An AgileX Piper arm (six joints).
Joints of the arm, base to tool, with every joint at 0 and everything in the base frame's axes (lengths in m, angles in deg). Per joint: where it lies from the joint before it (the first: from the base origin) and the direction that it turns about. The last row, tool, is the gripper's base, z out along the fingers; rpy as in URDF.
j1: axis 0 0 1 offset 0 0 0.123
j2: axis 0 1 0 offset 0 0 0
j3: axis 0 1 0 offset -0.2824 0 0.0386
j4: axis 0.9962 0 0.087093 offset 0.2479 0 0.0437
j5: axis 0 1 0 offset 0 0 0
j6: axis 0.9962 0 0.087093 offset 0.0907 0 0.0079
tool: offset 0 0 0 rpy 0 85 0
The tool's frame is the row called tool.
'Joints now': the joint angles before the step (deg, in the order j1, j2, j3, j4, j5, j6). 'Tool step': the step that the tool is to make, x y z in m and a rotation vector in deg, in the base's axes. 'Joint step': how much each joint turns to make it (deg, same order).
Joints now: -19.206, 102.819, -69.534, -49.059, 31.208, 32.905
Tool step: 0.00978, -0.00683, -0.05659, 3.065, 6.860, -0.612
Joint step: -0.563, 8.322, 0.001, -0.216, -0.756, 0.873
